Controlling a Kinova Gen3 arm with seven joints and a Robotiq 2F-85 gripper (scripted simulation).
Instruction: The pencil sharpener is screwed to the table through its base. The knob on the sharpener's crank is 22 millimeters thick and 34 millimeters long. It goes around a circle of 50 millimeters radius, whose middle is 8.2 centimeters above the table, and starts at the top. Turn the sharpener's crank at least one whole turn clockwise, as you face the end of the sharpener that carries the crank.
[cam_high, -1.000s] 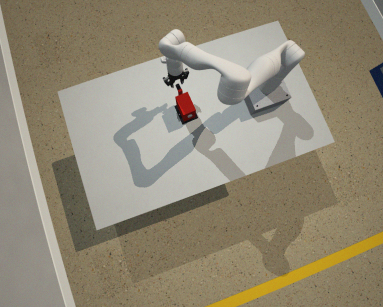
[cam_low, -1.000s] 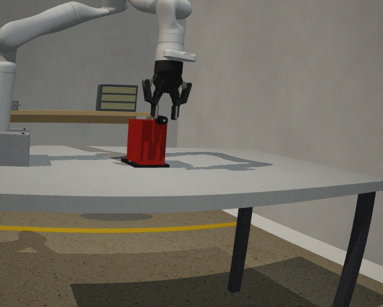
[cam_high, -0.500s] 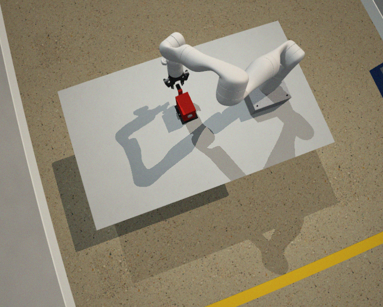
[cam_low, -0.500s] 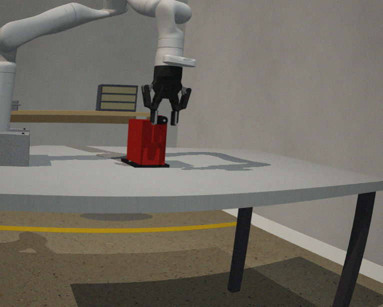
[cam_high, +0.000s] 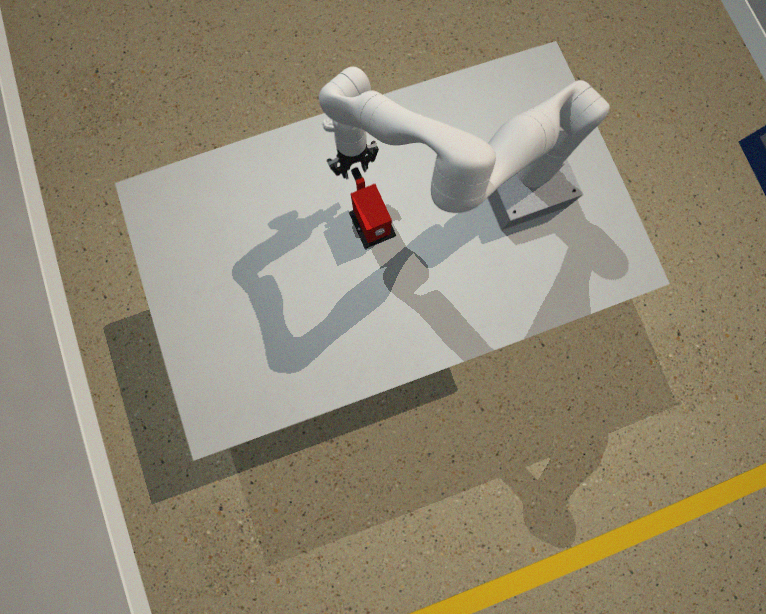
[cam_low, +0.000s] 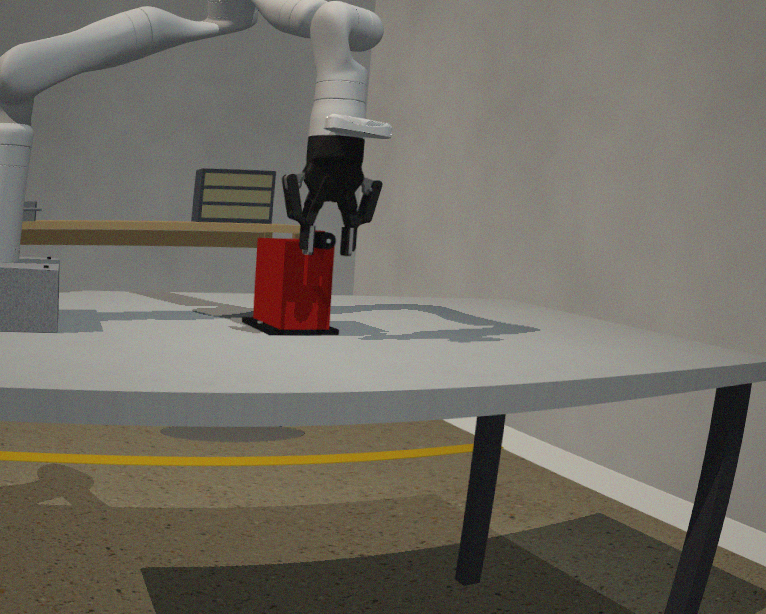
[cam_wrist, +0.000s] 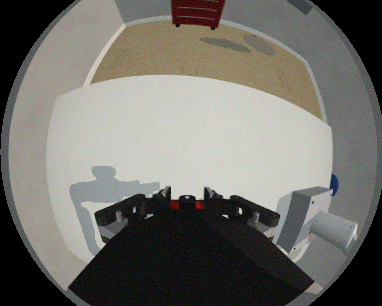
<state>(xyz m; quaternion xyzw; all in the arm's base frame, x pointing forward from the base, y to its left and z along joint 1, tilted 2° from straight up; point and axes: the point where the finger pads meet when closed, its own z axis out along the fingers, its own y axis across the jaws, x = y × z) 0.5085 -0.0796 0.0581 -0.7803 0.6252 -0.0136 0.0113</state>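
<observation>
The black crank knob lies 20 mm to the left of my hand.
</observation>
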